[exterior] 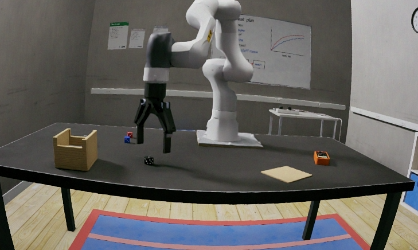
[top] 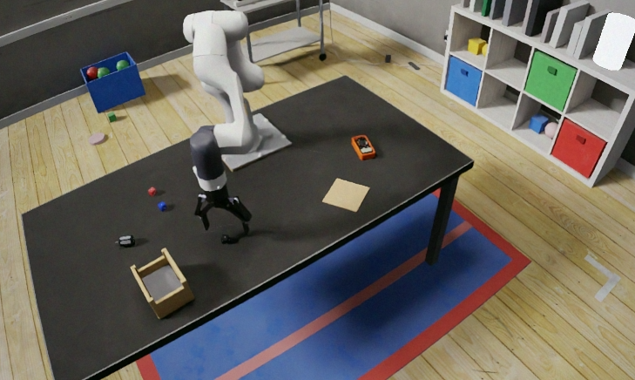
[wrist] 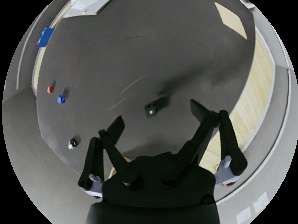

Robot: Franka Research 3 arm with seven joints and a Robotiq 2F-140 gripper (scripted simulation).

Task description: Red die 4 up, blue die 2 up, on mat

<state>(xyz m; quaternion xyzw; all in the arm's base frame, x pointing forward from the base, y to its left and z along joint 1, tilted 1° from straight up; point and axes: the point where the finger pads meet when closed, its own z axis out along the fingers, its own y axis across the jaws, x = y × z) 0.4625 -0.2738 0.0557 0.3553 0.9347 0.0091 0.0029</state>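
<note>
The black die lies 60 mm below my hand and 10 mm to the right of it. From my hand the other things lie so: dark object (360 mm to the right, 210 mm behind, 50 mm below); then wooden box (280 mm to the right, 90 mm ahead, 20 mm below); then blue die (300 mm behind, 170 mm to the right, 60 mm below).
</note>
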